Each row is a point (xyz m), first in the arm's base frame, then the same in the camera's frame.
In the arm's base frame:
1: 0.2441 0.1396 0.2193
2: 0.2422 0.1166 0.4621
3: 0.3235 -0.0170 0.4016
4: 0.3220 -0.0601 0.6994
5: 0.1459 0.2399 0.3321
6: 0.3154 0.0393 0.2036
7: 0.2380 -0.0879 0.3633
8: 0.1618 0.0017 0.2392
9: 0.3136 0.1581 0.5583
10: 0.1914 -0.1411 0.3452
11: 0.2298 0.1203 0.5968
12: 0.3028 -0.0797 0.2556
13: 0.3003 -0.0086 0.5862
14: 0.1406 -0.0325 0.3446
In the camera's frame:
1: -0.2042 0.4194 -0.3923
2: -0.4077 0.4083 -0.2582
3: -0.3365 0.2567 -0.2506
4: -0.5882 0.2285 -0.0880
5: -0.3332 0.5451 -0.3891
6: -0.1695 0.3044 -0.3613
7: -0.3645 0.2065 -0.3531
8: -0.2895 0.3060 -0.4702
9: -0.4399 0.4359 -0.1387
10: -0.3844 0.1652 -0.4098
11: -0.5239 0.4209 -0.1901
12: -0.2394 0.1943 -0.3617
13: -0.4987 0.2786 -0.1617
14: -0.3932 0.2826 -0.4324

